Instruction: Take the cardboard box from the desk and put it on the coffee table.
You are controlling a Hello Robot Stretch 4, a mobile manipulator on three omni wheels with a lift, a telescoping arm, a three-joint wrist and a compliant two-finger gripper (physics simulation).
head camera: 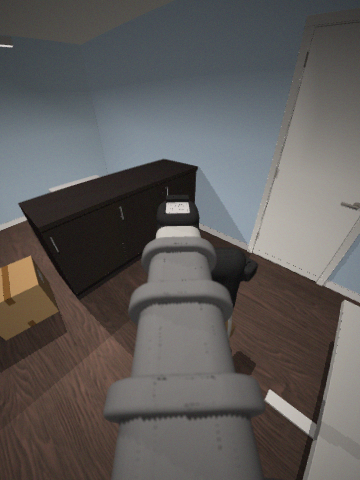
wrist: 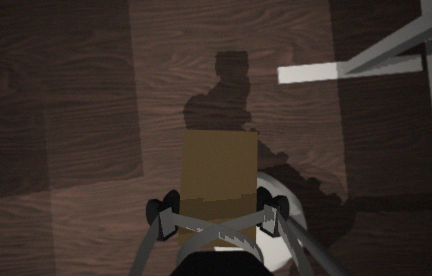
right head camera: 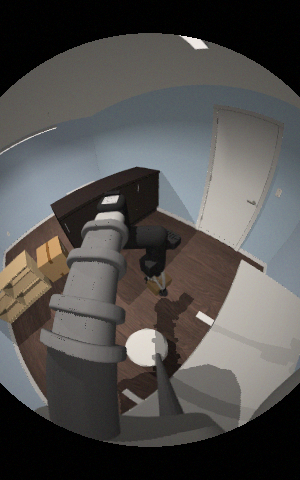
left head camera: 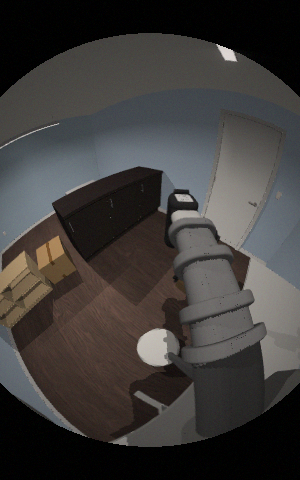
Labels:
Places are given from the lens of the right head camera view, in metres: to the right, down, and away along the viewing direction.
large taped cardboard box (right head camera: pixel 51 256): -1.36, 0.24, 1.42
white desk (right head camera: pixel 242 354): 0.43, 0.53, 0.31
The marked spots on the white desk and the large taped cardboard box are 2.12 m apart.

